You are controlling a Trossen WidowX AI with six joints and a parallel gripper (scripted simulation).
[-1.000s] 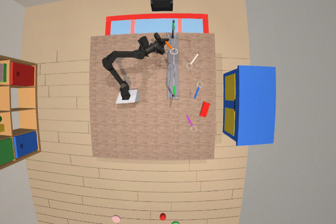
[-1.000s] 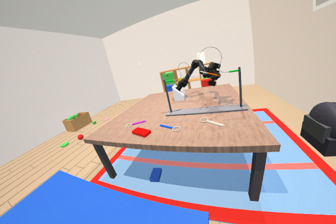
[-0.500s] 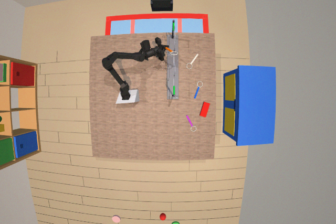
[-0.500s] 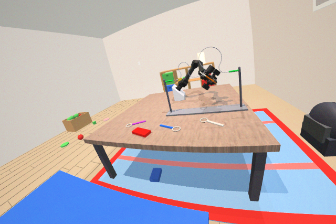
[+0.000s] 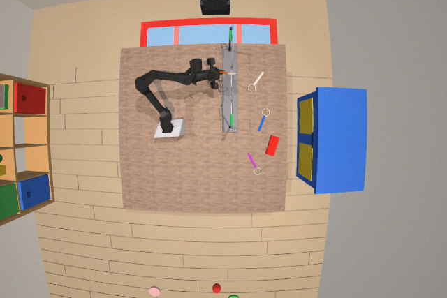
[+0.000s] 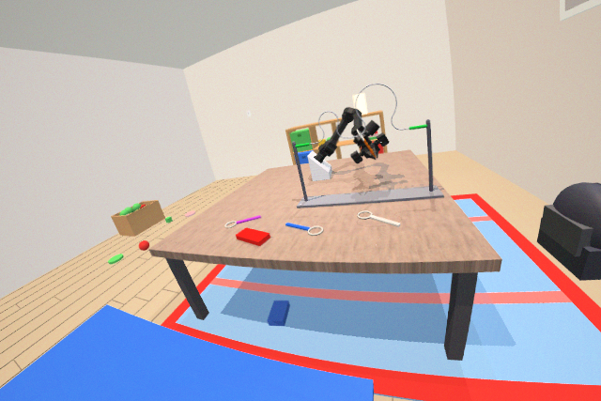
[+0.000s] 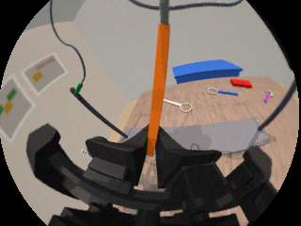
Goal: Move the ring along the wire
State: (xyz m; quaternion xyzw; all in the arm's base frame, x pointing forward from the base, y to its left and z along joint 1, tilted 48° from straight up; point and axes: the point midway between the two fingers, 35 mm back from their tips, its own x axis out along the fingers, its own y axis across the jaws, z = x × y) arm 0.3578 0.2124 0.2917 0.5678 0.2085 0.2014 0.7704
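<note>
Now: the orange-handled ring 8 cm above my gripper tip, 4 cm to the right of it and 2 cm ahead of it. Round my gripper tip: red block 49 cm to the right, 35 cm ahead, 16 cm below; then white-handled ring 22 cm ahead, 17 cm below, 3 cm to the right; then blue-handled ring 29 cm to the right, 29 cm ahead, 17 cm below.
</note>
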